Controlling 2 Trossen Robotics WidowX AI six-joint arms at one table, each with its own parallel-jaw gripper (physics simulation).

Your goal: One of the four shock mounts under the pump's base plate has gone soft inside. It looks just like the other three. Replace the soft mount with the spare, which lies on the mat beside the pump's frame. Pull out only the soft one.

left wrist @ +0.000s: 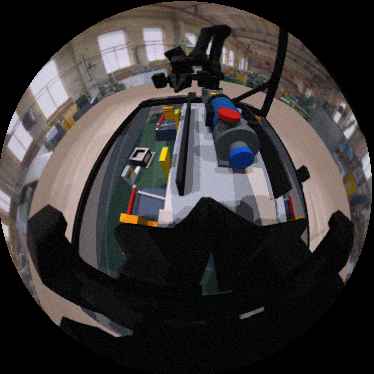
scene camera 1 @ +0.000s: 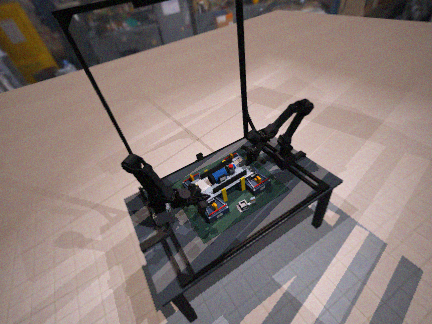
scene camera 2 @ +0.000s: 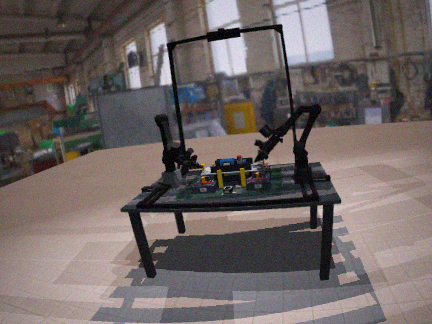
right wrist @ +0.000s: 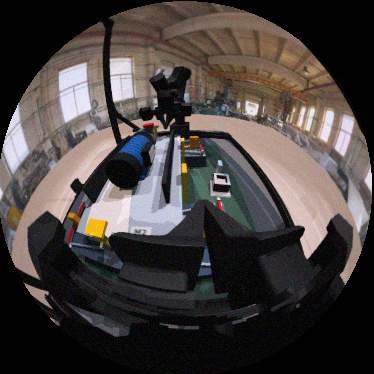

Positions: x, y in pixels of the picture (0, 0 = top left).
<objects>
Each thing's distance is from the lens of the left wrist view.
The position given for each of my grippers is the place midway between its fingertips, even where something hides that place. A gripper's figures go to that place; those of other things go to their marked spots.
my left gripper [left wrist: 204, 201]: 10 cm
my right gripper [left wrist: 175, 91]: 35 cm
</objects>
